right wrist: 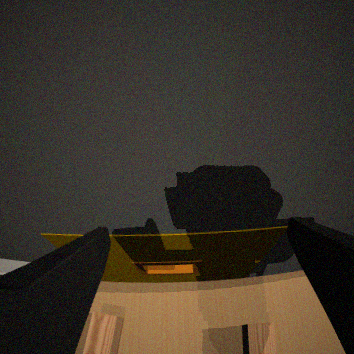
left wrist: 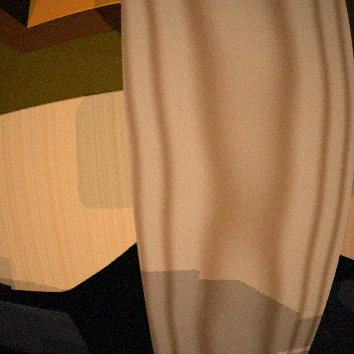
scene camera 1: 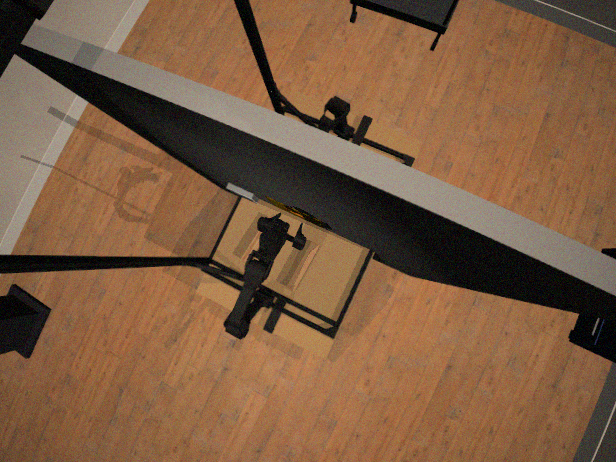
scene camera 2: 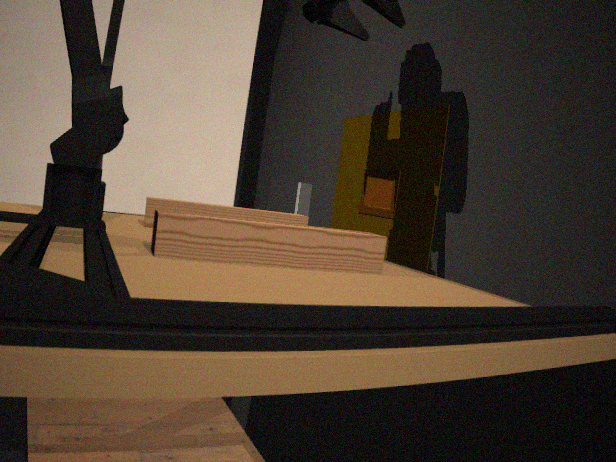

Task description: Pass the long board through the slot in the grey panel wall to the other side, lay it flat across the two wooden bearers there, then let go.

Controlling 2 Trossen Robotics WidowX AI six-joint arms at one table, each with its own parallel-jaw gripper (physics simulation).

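The long board (left wrist: 232, 158) fills the left wrist view, pale wood running from top to bottom. My left gripper (left wrist: 208, 227) is shut on it; its fingers show only as dark shapes at either side. Ahead of the board lie the yellow plate (left wrist: 60, 70) and the orange slot (left wrist: 60, 10). On the far side, the slot (scene camera 2: 379, 197) (right wrist: 170, 268) sits in the yellow plate (scene camera 2: 352, 183) on the grey panel wall (scene camera 1: 361, 165) (scene camera 2: 489, 137). Two wooden bearers (scene camera 2: 269, 249) (scene camera 2: 224, 213) lie side by side on the table (scene camera 2: 283, 284). My right gripper (scene camera 1: 288, 225) (scene camera 2: 363, 11) (right wrist: 199, 232) is open and empty, facing the slot above the bearers.
A small grey post (scene camera 2: 303, 198) (scene camera 1: 239, 192) stands by the wall, left of the yellow plate. The table (scene camera 1: 334, 275) has a black frame (scene camera 2: 306, 321) along its edge. The left arm's base (scene camera 1: 338, 116) stands behind the wall. The right arm's shadow falls on the plate.
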